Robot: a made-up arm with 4 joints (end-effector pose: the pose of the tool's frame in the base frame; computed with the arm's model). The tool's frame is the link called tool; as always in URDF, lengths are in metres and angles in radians.
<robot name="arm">
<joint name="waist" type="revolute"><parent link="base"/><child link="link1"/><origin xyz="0.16 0.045 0.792" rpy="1.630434 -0.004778 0.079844"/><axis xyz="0 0 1"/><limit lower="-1.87" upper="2.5" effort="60" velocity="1.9"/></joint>
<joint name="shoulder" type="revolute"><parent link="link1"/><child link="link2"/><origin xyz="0.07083 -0.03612 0.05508" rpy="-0.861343 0.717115 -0.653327"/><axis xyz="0 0 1"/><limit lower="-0.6" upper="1.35" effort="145" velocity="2.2"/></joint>
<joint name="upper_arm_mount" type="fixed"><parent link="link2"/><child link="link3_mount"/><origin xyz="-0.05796 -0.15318 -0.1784"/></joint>
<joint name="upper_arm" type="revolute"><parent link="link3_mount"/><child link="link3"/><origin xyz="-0.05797 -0.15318 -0.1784" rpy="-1.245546 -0.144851 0.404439"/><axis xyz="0 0 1"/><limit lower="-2.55" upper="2.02" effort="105" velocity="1.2"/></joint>
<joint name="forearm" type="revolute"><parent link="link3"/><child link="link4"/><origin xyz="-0.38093 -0.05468 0.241" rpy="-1.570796 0 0.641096"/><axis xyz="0 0 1"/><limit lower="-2.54" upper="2.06" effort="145" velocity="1.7"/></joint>
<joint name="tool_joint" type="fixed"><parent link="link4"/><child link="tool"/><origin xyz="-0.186 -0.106 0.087" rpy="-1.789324 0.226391 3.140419"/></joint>
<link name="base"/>
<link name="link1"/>
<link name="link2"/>
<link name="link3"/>
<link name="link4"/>
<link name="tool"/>
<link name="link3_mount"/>
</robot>
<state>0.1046 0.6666 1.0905 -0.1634</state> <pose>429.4 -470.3 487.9 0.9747 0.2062 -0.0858 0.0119</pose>
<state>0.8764 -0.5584 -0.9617 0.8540</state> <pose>-476.6 202.3 455.2 0.0783 -0.2145 -0.1076 -0.9676</pose>
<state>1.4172 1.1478 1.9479 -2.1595</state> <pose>501.9 108.9 1054.6 0.7934 -0.4388 -0.0396 0.4201</pose>
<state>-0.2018 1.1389 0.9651 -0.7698</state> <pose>422.0 -224.8 177.1 0.8446 0.4427 0.2432 0.1775</pose>
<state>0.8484 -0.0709 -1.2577 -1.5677</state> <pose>-148.9 105.5 16.7 0.2454 0.8986 -0.0322 -0.3624</pose>
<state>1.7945 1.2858 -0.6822 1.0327</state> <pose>852.7 -144.3 437.2 0.4907 0.5995 -0.4373 -0.4567</pose>
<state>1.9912 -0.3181 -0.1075 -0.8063</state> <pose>395.4 -413.1 79.0 0.5443 0.6799 -0.4026 -0.2816</pose>
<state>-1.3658 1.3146 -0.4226 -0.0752</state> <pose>-714.5 -320.3 904.6 0.3965 0.0532 0.6598 -0.6361</pose>
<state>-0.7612 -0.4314 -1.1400 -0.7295</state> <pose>-472.6 35.7 1420.1 0.3256 -0.1882 0.0776 -0.9233</pose>
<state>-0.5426 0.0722 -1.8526 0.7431</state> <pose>-320.7 255.1 1155.5 0.0888 0.5698 -0.1733 0.7984</pose>
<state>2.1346 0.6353 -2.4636 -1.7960</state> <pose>487.6 486.1 691.4 0.2928 -0.8603 -0.2163 -0.3568</pose>
